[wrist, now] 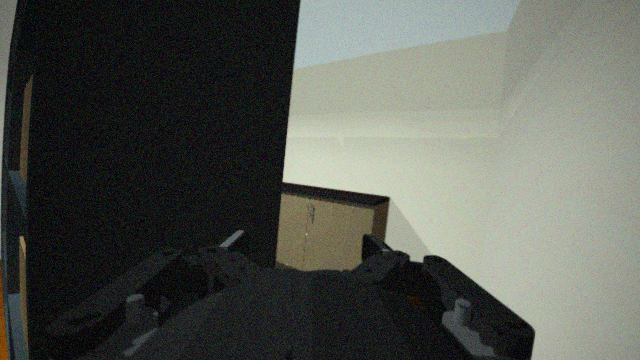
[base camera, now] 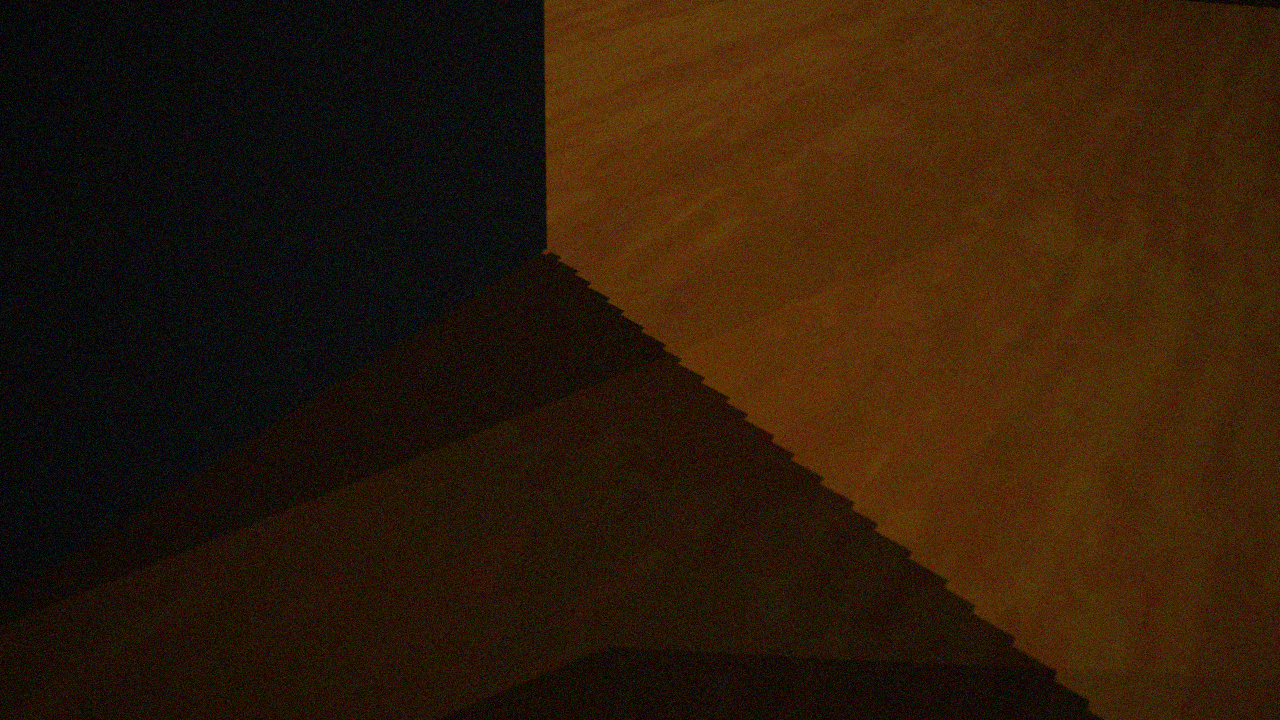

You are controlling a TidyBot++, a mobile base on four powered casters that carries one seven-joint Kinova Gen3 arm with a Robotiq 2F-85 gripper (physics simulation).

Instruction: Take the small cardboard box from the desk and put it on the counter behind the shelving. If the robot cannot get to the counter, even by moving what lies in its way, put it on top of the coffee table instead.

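Frame: origin at the arm's base, x ahead, y left, z up, level; millimetres.
Where they show: gripper, between the fingertips: (wrist: 306, 245).
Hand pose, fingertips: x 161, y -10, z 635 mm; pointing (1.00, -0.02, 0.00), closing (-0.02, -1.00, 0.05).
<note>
After its pixels a point has its place.
My gripper (wrist: 306, 245) @[x 162, y -10, z 635 mm] is open, with its fingers wide apart and no object between them. The counter (wrist: 335, 232) @[x 1722, y -326, z 195 mm], with light wood doors and a dark top, shows beyond the fingers in the wrist view. Its left part is hidden behind the tall black side of the shelving (wrist: 160, 125) @[x 363, y 239, z 742 mm], which fills the left of that view. The small cardboard box, the desk and the coffee table do not show in either view.
In the base camera view, a dark upright panel (base camera: 268, 179) @[x 453, y 177, z -247 mm] stands close on the left, over the shadowed orange-brown floor (base camera: 895, 268) @[x 637, y -236, z -397 mm]. Brown items (wrist: 26, 130) @[x 558, y 721, z 726 mm] show on shelves at the wrist view's left edge. A pale wall (wrist: 565, 200) @[x 624, y -947, z 678 mm] runs along the right.
</note>
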